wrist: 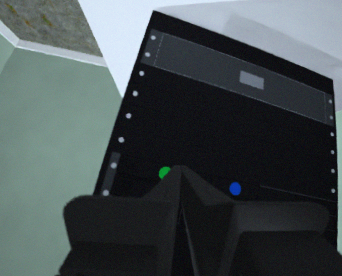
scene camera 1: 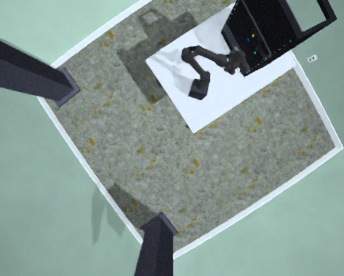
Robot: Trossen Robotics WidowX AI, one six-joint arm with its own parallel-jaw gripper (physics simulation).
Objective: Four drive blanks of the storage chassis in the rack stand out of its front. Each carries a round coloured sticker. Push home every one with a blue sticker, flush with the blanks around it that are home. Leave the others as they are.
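The rack (scene camera 1: 297, 36) (wrist: 240, 50) is black. In the wrist view a green sticker (wrist: 163, 173) shows just left of the fingertips, partly covered, and a blue sticker (wrist: 235, 188) to their right. In the scene view are a yellow sticker (scene camera 1: 253, 35), a blue sticker (scene camera 1: 248, 39), a small, faint second blue one (scene camera 1: 257, 49) and a green one (scene camera 1: 255, 52). The second blue and the yellow do not show in the wrist view. My gripper (wrist: 179, 171) is shut and empty, its tips over the chassis front, right beside the green sticker. Contact and how far each blank stands out cannot be told.
A grey panel with a pale label (wrist: 251, 80) crosses the rack front. The chassis's grey ear (wrist: 111, 172) is at the left rail. My arm (scene camera 1: 197, 67) stands on the white surface (scene camera 1: 200, 117). Dark posts (scene camera 1: 62, 87) (scene camera 1: 159, 235) stand at the floor's edge.
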